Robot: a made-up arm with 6 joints.
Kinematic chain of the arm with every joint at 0, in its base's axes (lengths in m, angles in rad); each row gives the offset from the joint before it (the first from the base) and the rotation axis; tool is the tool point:
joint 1: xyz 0 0 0.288 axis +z
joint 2: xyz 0 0 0 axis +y
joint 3: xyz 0 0 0.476 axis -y
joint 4: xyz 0 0 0 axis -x
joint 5: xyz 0.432 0 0 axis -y
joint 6: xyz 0 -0.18 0 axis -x
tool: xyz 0 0 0
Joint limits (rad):
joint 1: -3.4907..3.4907
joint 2: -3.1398..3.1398
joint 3: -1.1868..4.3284
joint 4: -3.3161..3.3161
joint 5: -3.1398..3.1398
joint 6: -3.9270..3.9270
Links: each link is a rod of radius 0.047 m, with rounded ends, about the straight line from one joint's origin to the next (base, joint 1, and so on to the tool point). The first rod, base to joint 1, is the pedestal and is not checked.
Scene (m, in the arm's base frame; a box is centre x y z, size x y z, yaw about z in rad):
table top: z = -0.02
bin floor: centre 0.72 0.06 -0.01 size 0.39 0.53 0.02 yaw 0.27
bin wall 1: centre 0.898 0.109 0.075 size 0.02 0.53 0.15 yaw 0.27
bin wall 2: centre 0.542 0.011 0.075 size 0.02 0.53 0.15 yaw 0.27
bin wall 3: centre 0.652 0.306 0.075 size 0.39 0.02 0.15 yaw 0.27
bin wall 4: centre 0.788 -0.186 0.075 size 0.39 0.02 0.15 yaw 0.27
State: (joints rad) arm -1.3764 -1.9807 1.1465 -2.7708 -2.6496 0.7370
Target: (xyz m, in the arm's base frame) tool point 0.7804 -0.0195 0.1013
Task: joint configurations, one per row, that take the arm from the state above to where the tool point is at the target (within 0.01 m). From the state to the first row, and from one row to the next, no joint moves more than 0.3 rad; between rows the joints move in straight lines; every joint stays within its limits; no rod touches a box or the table.
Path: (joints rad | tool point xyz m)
1: -1.6365 -1.8204 1.3994 -2.8605 -2.6496 0.7370 | 0.2314 0.8825 0.1864
2: -1.8967 -1.6600 1.6522 -2.9502 -2.6496 0.7370 | 0.4574 0.8014 0.2060
3: -2.1568 -1.4997 1.9051 -3.0398 -2.6496 0.7370 | 0.6451 0.6480 0.2271
4: -2.4169 -1.3393 2.1580 -3.1295 -2.6496 0.7370 | 0.7700 0.4413 0.2488
5: -2.6771 -1.1790 2.4108 -3.2192 -2.6496 0.7370 | 0.8164 0.2083 0.2700
6: -2.9372 -1.0186 2.6637 -3.3089 -2.6496 0.7370 | 0.7804 -0.0195 0.2896
7: -2.9362 -1.3060 2.5808 -3.2804 -2.6496 0.7370 | 0.7804 -0.0195 0.1013

